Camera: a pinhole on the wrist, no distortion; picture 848 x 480 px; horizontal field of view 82.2 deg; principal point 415.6 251.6 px. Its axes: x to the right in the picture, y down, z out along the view. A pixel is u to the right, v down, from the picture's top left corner.
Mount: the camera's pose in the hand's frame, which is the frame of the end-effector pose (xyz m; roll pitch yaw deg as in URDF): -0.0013 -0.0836 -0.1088 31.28 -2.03 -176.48
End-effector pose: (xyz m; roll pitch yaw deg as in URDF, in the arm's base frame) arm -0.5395 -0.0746 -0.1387 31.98 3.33 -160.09
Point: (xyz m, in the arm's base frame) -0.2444 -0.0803 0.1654
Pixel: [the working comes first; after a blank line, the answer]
In the camera's frame: 0.2812 -0.1442 0.4233

738.5 86.1
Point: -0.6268 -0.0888 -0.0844
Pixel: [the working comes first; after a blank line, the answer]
In the camera's frame: -0.0850 0.0069 0.1957

204.6 268.8
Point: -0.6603 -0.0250 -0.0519
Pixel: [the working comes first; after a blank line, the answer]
In the camera's frame: -0.0878 0.0783 0.2295

229.6 417.5
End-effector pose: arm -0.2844 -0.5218 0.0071 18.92 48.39 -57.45
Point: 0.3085 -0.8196 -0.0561
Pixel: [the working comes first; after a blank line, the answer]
In the camera's frame: -0.4457 -0.2328 0.5840

44.7 57.8
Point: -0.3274 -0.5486 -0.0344
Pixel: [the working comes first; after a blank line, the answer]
In the camera's frame: -0.0300 0.0309 0.0981

266.9 404.4
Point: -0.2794 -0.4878 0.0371
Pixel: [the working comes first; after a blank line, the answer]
In the camera's frame: 0.0354 -0.0393 0.1418

537.1 116.9
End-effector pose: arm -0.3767 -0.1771 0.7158 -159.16 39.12 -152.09
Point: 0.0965 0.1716 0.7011
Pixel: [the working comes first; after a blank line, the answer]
In the camera's frame: 0.4363 -0.0621 0.5248

819.7 194.0
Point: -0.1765 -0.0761 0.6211
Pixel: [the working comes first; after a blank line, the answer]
In the camera's frame: 0.1141 0.0207 0.3471

575.3 280.6
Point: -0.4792 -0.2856 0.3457
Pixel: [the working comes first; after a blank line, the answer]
In the camera's frame: -0.3393 0.0926 0.3217

outside the picture
